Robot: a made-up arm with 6 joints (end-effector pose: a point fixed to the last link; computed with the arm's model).
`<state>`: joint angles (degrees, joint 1 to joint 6).
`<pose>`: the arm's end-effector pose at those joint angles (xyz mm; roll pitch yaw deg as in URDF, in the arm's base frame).
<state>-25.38 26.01 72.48 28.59 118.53 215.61</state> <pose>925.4 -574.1 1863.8 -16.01 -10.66 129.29</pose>
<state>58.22 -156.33 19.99 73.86 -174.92 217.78</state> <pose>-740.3 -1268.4 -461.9 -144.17 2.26 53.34</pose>
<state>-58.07 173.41 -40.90 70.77 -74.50 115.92</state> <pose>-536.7 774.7 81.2 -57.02 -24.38 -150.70</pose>
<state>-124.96 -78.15 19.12 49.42 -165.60 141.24</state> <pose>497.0 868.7 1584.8 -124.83 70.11 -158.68</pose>
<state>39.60 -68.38 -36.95 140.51 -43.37 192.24</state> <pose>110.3 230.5 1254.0 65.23 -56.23 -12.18</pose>
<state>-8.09 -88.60 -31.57 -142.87 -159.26 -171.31</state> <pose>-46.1 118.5 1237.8 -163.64 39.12 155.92</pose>
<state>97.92 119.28 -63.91 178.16 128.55 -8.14</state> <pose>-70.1 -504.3 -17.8 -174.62 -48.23 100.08</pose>
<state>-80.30 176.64 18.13 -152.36 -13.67 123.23</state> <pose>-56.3 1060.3 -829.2 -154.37 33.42 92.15</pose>
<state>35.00 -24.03 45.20 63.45 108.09 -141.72</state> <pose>22.0 -60.4 2115.9 -19.60 8.03 155.82</pose>
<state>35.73 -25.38 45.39 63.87 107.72 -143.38</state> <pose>-16.0 -86.9 2116.1 -19.22 8.58 155.86</pose>
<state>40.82 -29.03 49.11 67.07 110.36 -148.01</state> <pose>-159.4 -209.3 2118.9 -20.67 15.39 157.24</pose>
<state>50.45 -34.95 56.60 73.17 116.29 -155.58</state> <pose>-351.5 -488.9 2071.6 -26.08 26.73 156.54</pose>
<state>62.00 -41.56 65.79 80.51 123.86 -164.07</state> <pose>-440.4 -877.0 1927.7 -36.96 34.93 149.52</pose>
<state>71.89 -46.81 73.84 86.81 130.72 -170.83</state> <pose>-385.6 -1204.1 1740.3 -47.95 35.64 140.51</pose>
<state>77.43 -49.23 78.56 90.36 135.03 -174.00</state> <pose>-304.5 -1361.7 1621.0 -53.51 33.81 135.70</pose>
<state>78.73 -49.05 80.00 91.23 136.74 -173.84</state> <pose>-278.8 -1383.9 1604.6 -55.44 33.80 134.27</pose>
